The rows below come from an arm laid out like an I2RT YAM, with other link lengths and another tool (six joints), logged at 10 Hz.
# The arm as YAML. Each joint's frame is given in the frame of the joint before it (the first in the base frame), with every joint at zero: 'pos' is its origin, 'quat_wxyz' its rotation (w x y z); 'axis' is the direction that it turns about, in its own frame. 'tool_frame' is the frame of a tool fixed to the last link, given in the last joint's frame.
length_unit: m
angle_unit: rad
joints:
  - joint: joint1
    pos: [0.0, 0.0, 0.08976]
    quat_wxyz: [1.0, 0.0, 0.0, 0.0]
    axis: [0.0, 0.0, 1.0]
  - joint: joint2
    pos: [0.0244, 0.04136, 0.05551]
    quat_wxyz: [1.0, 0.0, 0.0, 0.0]
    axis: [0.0, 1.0, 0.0]
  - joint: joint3
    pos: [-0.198, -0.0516, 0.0]
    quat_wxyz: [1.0, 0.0, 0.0, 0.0]
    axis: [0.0, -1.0, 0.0]
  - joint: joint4
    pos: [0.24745, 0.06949, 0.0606]
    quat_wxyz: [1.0, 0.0, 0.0, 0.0]
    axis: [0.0, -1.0, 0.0]
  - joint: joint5
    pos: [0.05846, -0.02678, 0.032]
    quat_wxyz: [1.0, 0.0, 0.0, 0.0]
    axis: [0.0, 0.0, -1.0]
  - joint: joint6
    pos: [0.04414, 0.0, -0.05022]
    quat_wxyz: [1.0, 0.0, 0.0, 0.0]
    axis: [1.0, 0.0, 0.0]
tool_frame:
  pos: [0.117, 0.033, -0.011]
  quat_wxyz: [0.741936, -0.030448, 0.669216, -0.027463]
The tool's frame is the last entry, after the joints.
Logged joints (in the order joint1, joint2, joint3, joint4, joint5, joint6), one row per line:
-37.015, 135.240, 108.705, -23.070, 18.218, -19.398
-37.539, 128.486, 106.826, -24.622, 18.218, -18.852
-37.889, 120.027, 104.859, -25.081, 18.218, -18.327
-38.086, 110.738, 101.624, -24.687, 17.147, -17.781
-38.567, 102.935, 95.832, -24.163, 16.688, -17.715
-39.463, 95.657, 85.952, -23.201, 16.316, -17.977
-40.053, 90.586, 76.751, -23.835, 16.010, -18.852
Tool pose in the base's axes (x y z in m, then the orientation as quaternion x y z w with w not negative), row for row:
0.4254, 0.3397, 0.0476, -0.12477, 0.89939, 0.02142, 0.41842
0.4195, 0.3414, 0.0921, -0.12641, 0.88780, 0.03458, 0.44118
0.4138, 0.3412, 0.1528, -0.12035, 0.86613, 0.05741, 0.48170
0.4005, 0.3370, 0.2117, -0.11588, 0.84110, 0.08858, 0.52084
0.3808, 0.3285, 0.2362, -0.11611, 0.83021, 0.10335, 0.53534
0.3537, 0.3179, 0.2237, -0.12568, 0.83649, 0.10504, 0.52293
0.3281, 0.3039, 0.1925, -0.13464, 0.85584, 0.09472, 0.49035
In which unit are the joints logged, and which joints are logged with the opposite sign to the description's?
The joints are logged in degrees. Opposite sign: joint1, joint6.
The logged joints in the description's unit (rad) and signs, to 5 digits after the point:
0.64603, 2.36038, 1.89726, -0.40265, 0.31796, 0.33856
0.65518, 2.24250, 1.86447, -0.42973, 0.31796, 0.32903
0.66129, 2.09487, 1.83013, -0.43775, 0.31796, 0.31987
0.66473, 1.93274, 1.77367, -0.43087, 0.29927, 0.31034
0.67312, 1.79655, 1.67258, -0.42172, 0.29126, 0.30919
0.68876, 1.66953, 1.50015, -0.40493, 0.28477, 0.31376
0.69906, 1.58102, 1.33956, -0.41600, 0.27943, 0.32903

